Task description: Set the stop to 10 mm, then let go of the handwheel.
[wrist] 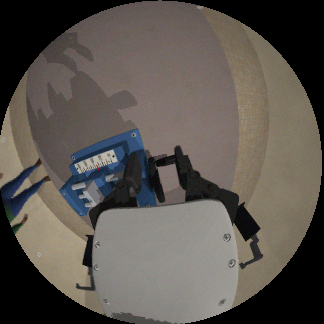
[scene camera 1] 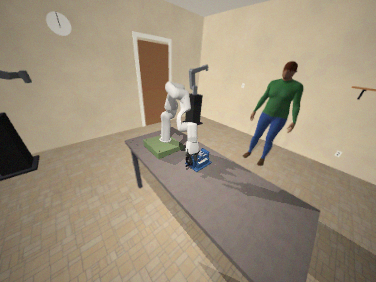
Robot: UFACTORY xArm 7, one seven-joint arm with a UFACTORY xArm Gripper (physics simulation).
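Where they show: gripper, fingertip midpoint: [wrist: 156, 157] [scene camera 1: 192, 161]; arm's base at its link origin: [scene camera 1: 165, 139].
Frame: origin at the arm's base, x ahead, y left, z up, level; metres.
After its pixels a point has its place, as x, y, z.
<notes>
The blue stop device [scene camera 1: 204, 165] {0.518, 0.069, -0.049} [wrist: 142, 187] {0.451, -0.030, 0.042} stands on the table. Its white scale [wrist: 96, 161] {0.500, 0.051, -0.003} carries a red mark [wrist: 98, 167] {0.469, 0.084, -0.048} partway along; the figures are too small to read surely. The grey stop block [wrist: 92, 194] {0.469, 0.049, 0.057} sits on pale rods, away from the wheel end. The black handwheel [wrist: 157, 185] {0.459, -0.055, 0.055} is seen nearly edge-on at the device's right side in the wrist view, with its crank handle [wrist: 165, 160] {0.468, -0.077, 0.005} pointing right. My gripper [scene camera 1: 189, 157] {0.497, -0.063, 0.047} [wrist: 156, 157] {0.497, -0.063, 0.047} is part open, with one finger over the device and the other by the handle's outer end. Nothing is gripped; the left finger hides part of the device.
The arm stands on a green base [scene camera 1: 161, 148] {0.131, -0.130, 0.006} at the far end of the grey table [scene camera 1: 225, 200] {0.843, -0.077, -0.058}, close behind the device. A person [scene camera 1: 281, 100] in a green top stands beyond the table's right side. Shadows lie across the table.
</notes>
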